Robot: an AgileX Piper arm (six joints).
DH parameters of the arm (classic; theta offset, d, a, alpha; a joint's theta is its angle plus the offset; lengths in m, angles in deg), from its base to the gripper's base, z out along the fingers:
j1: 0 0.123 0 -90
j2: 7.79 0 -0.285 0
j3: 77.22 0 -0.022 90
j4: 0 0.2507 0 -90
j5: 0 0 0 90
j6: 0 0.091 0 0
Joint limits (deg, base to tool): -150..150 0..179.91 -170..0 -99.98..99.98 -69.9..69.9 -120..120
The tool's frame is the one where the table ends.
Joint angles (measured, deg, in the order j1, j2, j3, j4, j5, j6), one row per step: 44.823 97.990 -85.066 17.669 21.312 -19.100; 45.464 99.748 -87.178 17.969 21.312 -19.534; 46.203 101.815 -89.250 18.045 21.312 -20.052; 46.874 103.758 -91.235 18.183 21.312 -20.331; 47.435 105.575 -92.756 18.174 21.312 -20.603; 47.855 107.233 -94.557 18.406 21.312 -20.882; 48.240 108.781 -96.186 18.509 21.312 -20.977; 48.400 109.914 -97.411 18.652 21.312 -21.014; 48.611 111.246 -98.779 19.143 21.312 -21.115; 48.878 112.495 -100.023 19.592 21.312 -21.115; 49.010 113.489 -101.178 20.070 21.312 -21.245; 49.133 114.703 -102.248 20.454 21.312 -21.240; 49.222 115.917 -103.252 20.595 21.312 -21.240; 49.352 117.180 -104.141 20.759 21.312 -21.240
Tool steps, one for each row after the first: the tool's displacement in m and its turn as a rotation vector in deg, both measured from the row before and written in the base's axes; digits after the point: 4 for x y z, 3 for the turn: 0.0027 0.0095 -0.0004 0.227 -0.343 0.804; 0.0028 0.0107 -0.0032 -0.219 -0.316 0.970; 0.0024 0.0100 -0.0031 -0.021 -0.129 0.783; 0.0023 0.0088 -0.0052 -0.363 -0.001 0.689; 0.0026 0.0079 -0.0025 0.119 -0.129 0.519; 0.0023 0.0072 -0.0029 0.081 -0.048 0.416; 0.0024 0.0047 -0.0020 0.145 0.018 0.158; 0.0024 0.0057 -0.0028 0.300 0.266 0.194; 0.0017 0.0056 -0.0030 0.290 0.338 0.209; 0.0019 0.0042 -0.0015 0.370 0.155 0.130; 0.0023 0.0046 -0.0039 0.143 0.386 0.071; 0.0025 0.0042 -0.0045 -0.068 0.243 0.070; 0.0022 0.0044 -0.0057 -0.178 0.367 0.108
